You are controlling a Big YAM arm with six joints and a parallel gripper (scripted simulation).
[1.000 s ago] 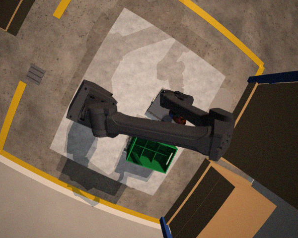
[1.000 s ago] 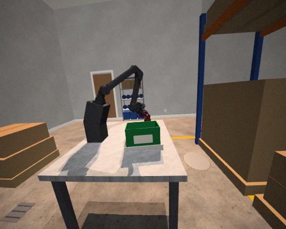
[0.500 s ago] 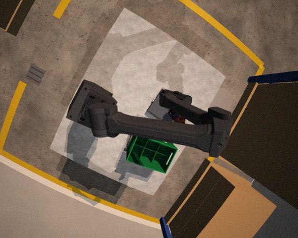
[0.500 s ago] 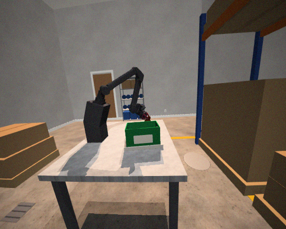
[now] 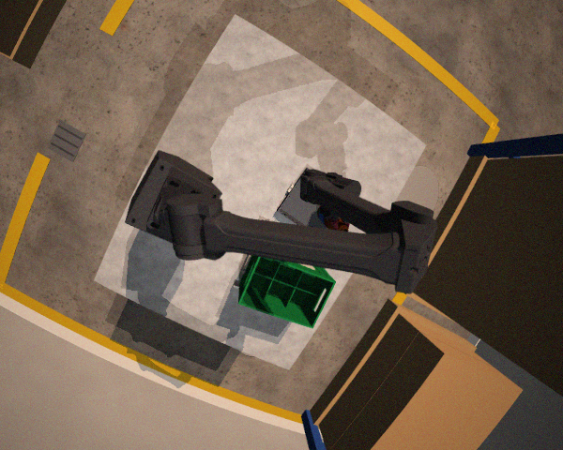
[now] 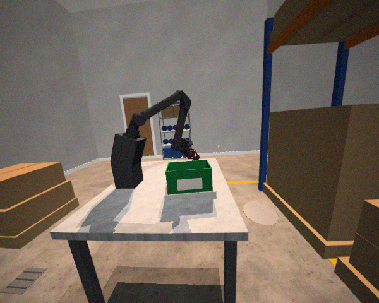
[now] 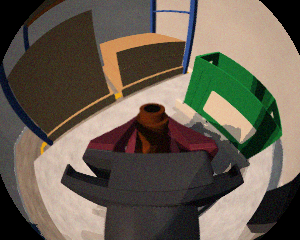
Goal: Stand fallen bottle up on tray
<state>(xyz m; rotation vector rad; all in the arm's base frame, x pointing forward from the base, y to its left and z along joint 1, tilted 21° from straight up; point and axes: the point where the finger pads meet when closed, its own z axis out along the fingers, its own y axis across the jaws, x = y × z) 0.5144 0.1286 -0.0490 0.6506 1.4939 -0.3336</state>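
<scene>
Now: the brown bottle 5 cm below my hand, 2 cm behind it and 1 cm to the left of it. Round my hand: green crate (27 cm to the right, 7 cm behind, 6 cm below); then grey tray (13 cm below, 6 cm behind, 3 cm to the left).
</scene>
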